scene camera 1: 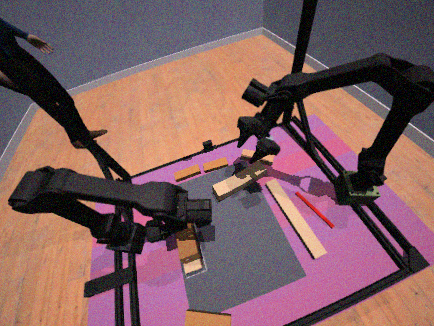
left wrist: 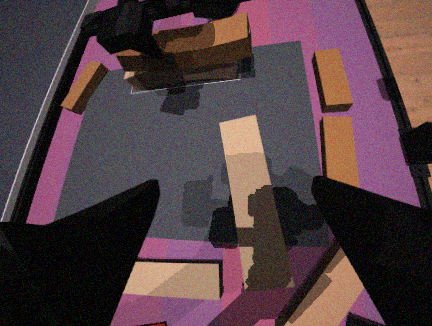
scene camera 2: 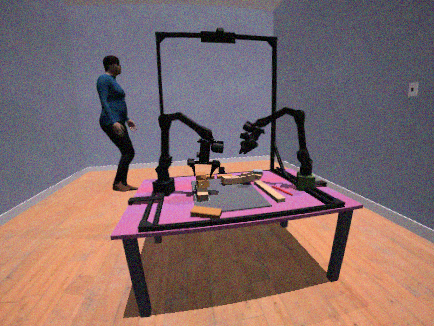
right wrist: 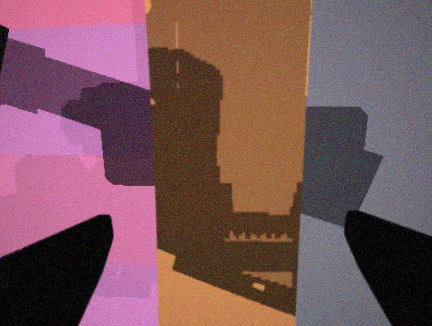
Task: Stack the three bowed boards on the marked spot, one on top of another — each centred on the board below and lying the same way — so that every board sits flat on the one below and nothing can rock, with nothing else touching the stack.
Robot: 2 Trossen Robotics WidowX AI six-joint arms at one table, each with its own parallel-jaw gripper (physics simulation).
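Seen in the pictures: left gripper, fingertip midpoint: [scene camera 1: 243,155] [left wrist: 235,185] [scene camera 2: 241,153]; right gripper, fingertip midpoint: [scene camera 1: 183,229] [left wrist: 163,36] [scene camera 2: 202,176] [right wrist: 229,224]; left arm's base, origin of the base link: [scene camera 1: 360,182] [scene camera 2: 305,174]; right arm's base, origin of the base link: [scene camera 1: 121,235] [scene camera 2: 163,180].
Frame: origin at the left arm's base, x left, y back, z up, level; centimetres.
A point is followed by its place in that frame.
A brown bowed board [scene camera 1: 189,248] {x 26.5, y -57.4, z 1.3 cm} [scene camera 2: 202,183] {x 29.4, y -57.5, z 0.5 cm} [left wrist: 232,44] {x 9.2, y -63.1, z -0.2 cm} [right wrist: 262,125] {x 17.2, y -61.1, z 0.1 cm} lies over a pale bowed board [scene camera 1: 193,266] {x 31.2, y -56.7, z -4.6 cm} [scene camera 2: 202,196] {x 32.4, y -56.8, z -5.9 cm} at the outlined spot [left wrist: 200,84] {x 16.5, y -60.0, z -8.6 cm}. The pale board's end shows past the brown one; exact centring and contact are unclear. My right gripper [scene camera 2: 203,175] {x 20.9, y -60.6, z 1.4 cm} [right wrist: 229,224] {x 20.9, y -60.6, z 1.4 cm} is open, its fingers apart from the brown board's two sides; its fingers are hard to see in scene camera 1. Another pale bowed board [scene camera 1: 237,181] {x -1.4, y -44.1, z -4.6 cm} [scene camera 2: 241,179] {x -1.2, y -40.9, z -6.2 cm} [left wrist: 242,145] {x 1.4, y -49.2, z -4.2 cm} lies across the mat's back right edge. My left gripper [scene camera 1: 251,150] [scene camera 2: 243,150] {x -3.3, y -41.3, z 11.0 cm} [left wrist: 235,185] {x -3.3, y -41.3, z 11.0 cm} is open and empty above it.
A long pale strip [scene camera 1: 297,220] {x 12.5, y -21.6, z -7.0 cm} [scene camera 2: 270,191] {x 14.8, y -21.3, z -7.1 cm} and a red stick [scene camera 1: 314,210] {x 7.8, y -14.5, z -8.8 cm} [scene camera 2: 282,190] {x 7.9, y -14.2, z -8.7 cm} lie right of the grey mat [scene camera 1: 250,265] {x 28.6, y -38.1, z -8.6 cm}. Two brown blocks [scene camera 1: 187,173] {x -5.8, y -67.6, z -6.9 cm} [scene camera 1: 215,165] {x -10.7, y -55.0, z -7.2 cm} lie behind it, another brown block [scene camera 1: 207,318] {x 44.4, y -50.3, z -6.4 cm} [scene camera 2: 206,212] {x 47.5, y -49.4, z -6.7 cm} in front. A pale piece [left wrist: 330,295] {x -16.5, y -36.2, z -6.7 cm} lies near the back right.
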